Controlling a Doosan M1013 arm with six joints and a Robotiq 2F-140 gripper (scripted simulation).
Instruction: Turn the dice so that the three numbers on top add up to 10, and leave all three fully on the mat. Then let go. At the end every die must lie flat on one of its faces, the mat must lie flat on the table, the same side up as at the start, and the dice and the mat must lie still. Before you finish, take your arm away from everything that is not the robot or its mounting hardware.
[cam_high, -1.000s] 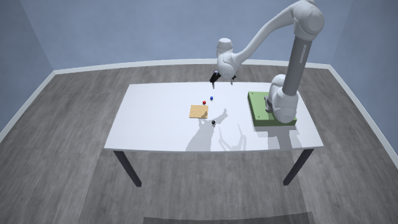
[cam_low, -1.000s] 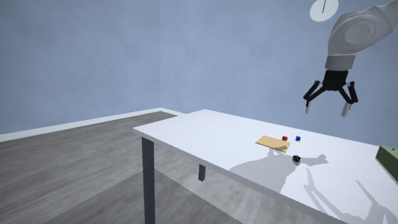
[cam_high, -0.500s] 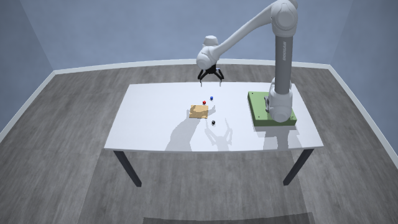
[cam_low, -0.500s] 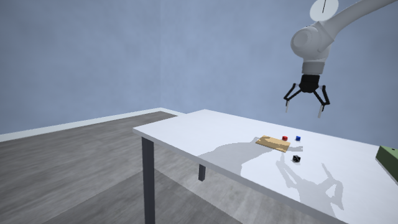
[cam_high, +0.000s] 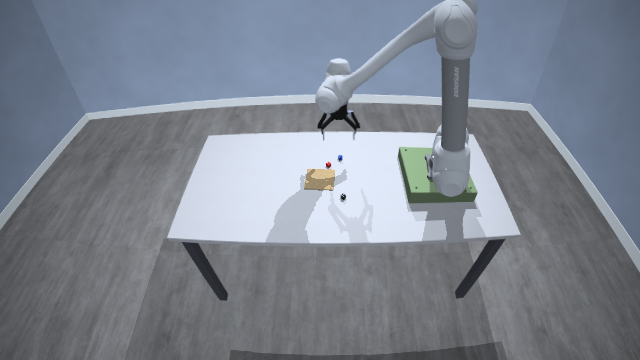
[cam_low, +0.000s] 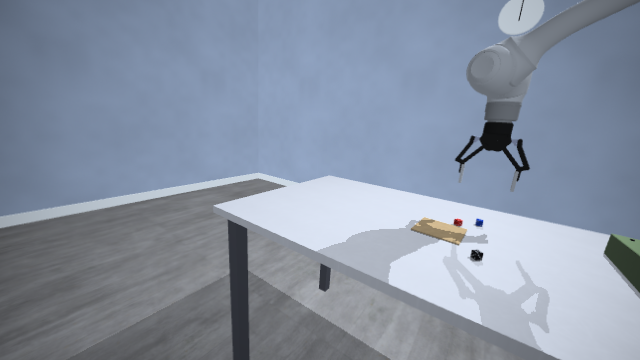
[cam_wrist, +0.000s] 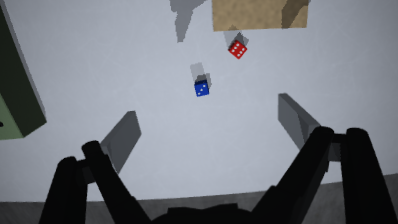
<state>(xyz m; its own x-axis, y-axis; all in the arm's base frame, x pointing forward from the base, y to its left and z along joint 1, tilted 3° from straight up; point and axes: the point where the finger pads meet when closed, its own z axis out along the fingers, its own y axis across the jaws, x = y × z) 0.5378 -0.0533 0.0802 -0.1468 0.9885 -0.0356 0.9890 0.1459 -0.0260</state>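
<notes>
My gripper is now 1 cm past the blue die, 1 cm to the left of it and 14 cm above it. Round my hand: black die (5 cm behind, 26 cm to the left, 14 cm below); tan mat (7 cm ahead, 15 cm to the left, 15 cm below); red die (4 cm ahead, 5 cm to the left, 14 cm below).
</notes>
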